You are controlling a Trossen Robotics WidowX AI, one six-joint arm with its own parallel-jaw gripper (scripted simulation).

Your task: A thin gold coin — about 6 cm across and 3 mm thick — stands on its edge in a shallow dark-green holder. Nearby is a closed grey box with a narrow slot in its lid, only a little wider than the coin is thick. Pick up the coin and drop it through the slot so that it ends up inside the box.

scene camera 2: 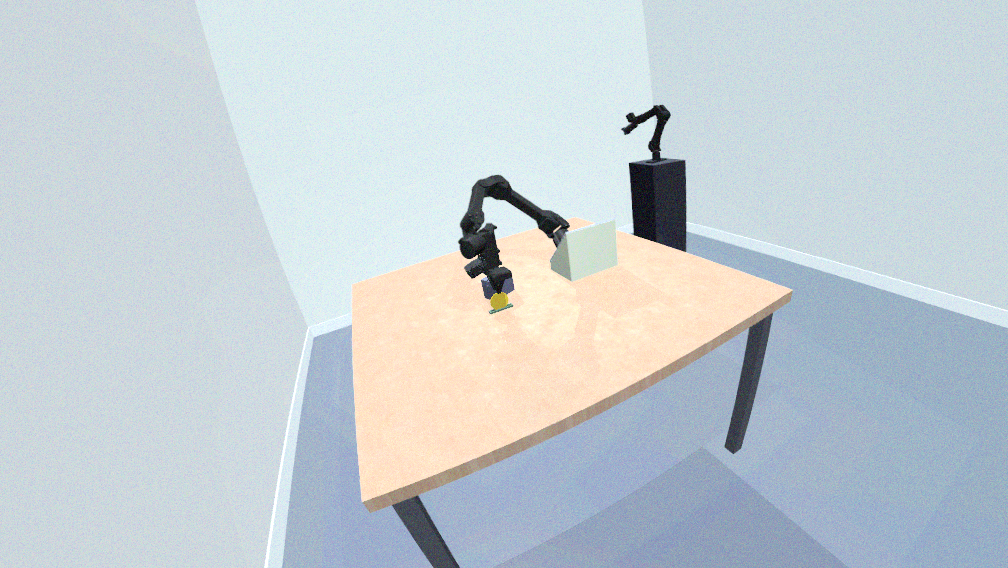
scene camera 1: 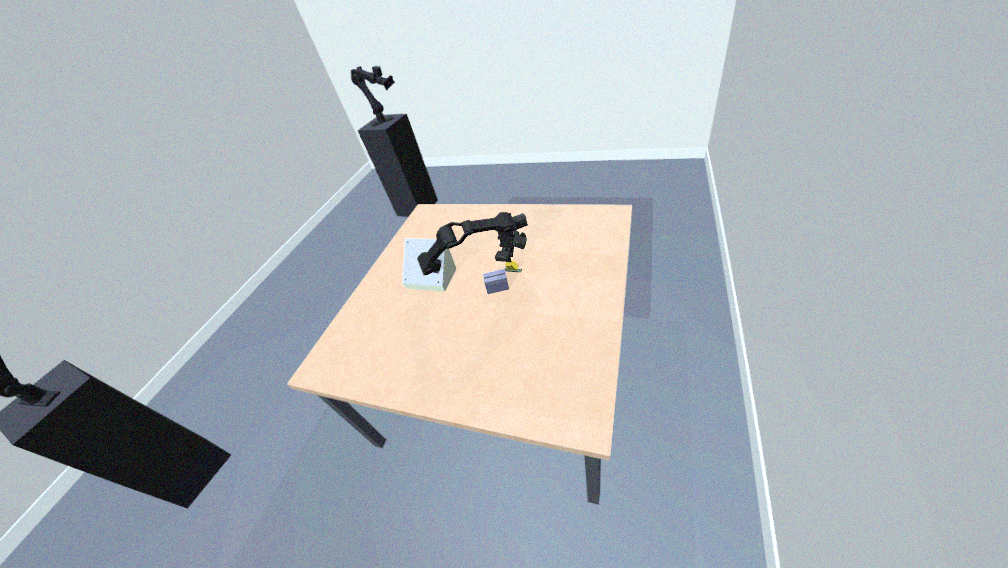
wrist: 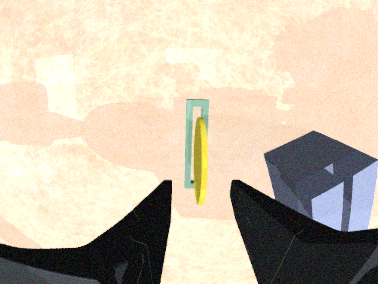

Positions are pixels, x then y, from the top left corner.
Labels:
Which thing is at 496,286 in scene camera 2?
My gripper.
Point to a gold coin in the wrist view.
200,152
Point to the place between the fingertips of my gripper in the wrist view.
At 201,187

